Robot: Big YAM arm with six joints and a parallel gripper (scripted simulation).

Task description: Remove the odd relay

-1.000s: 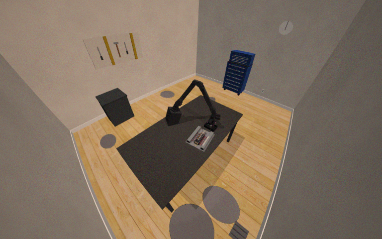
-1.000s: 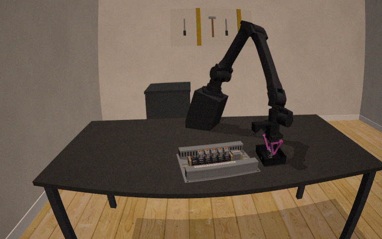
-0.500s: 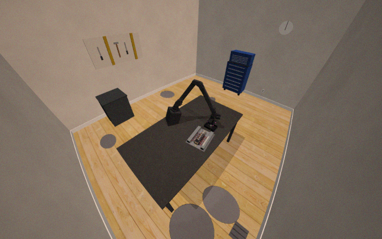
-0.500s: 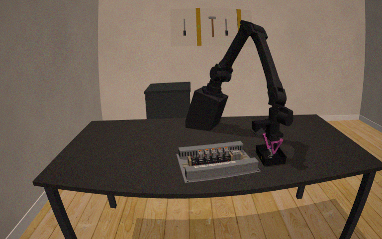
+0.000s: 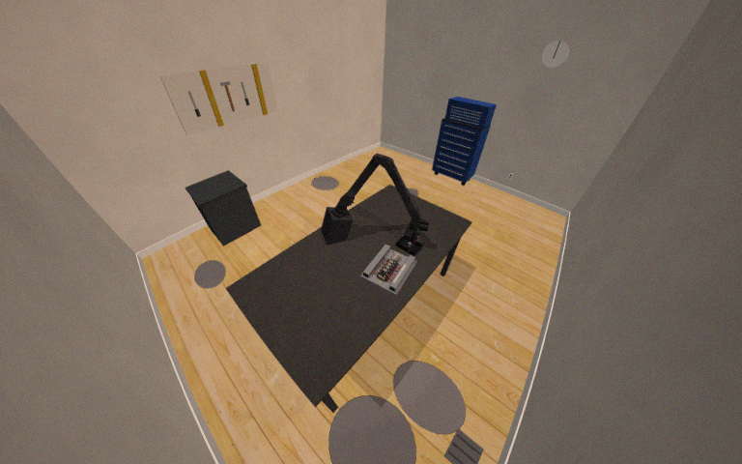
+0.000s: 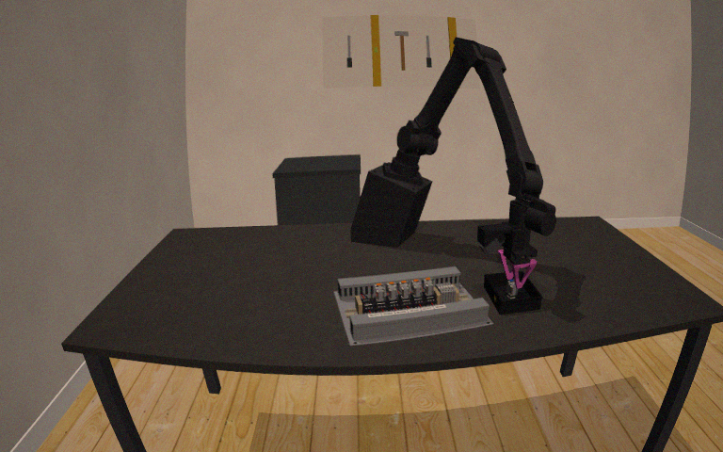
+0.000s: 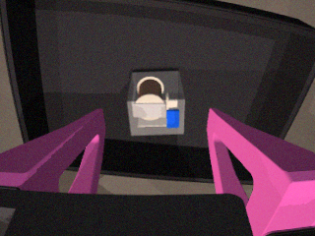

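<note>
My hand is 20 mm above the relay. Also, from my hand: black tray (30 mm below).
</note>
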